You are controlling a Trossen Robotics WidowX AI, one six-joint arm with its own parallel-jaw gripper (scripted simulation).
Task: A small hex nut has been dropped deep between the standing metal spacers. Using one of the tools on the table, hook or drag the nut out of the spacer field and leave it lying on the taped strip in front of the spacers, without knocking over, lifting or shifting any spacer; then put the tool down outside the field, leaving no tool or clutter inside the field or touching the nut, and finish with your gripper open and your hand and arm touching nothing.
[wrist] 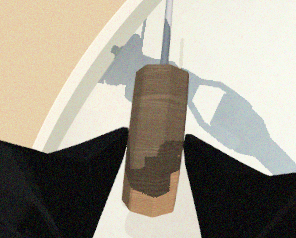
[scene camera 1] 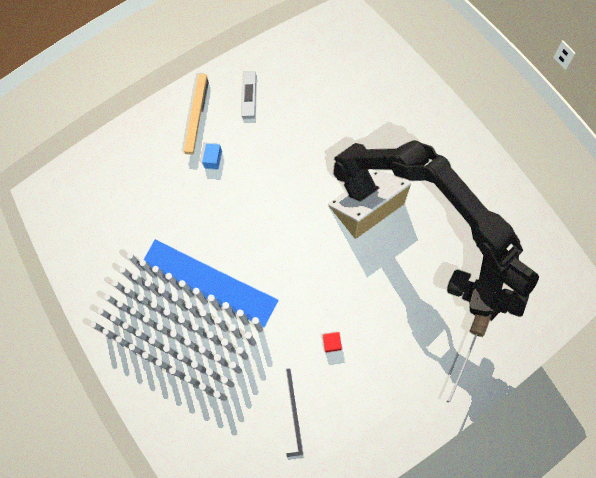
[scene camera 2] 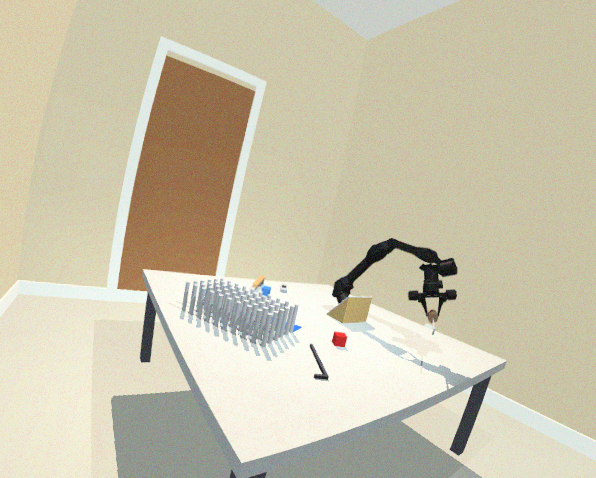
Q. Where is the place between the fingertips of the gripper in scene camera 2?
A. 432,316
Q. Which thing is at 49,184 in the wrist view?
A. The gripper.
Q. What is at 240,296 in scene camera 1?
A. A blue taped strip.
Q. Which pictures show the gripper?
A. The wrist view, scene camera 1 and scene camera 2: all of them.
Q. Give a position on a stick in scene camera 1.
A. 201,90
